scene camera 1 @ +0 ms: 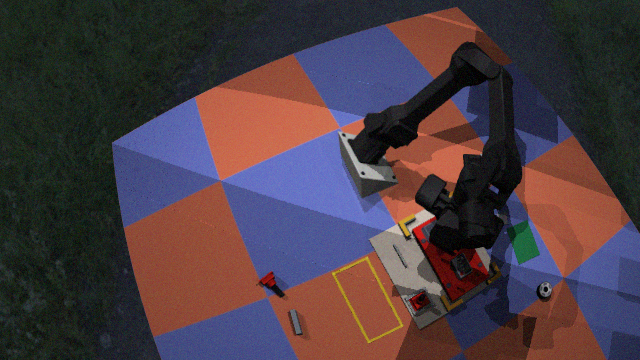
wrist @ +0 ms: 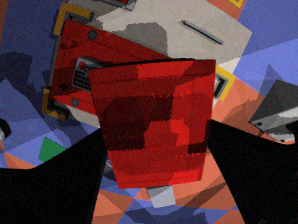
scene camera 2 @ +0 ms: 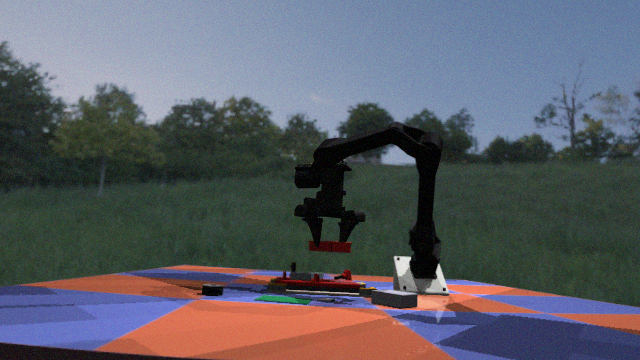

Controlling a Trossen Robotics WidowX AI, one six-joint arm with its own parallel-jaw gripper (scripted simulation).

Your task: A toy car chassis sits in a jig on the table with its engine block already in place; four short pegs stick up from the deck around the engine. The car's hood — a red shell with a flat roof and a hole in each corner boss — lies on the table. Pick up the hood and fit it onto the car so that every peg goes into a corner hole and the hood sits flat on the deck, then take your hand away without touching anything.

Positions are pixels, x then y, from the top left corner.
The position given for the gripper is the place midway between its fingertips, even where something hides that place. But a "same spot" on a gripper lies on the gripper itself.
The gripper shows in scene camera 1, in the wrist view (155,127) and in scene camera 2. One and the same spot on the gripper: (scene camera 1: 437,208) is (scene camera 2: 341,221).
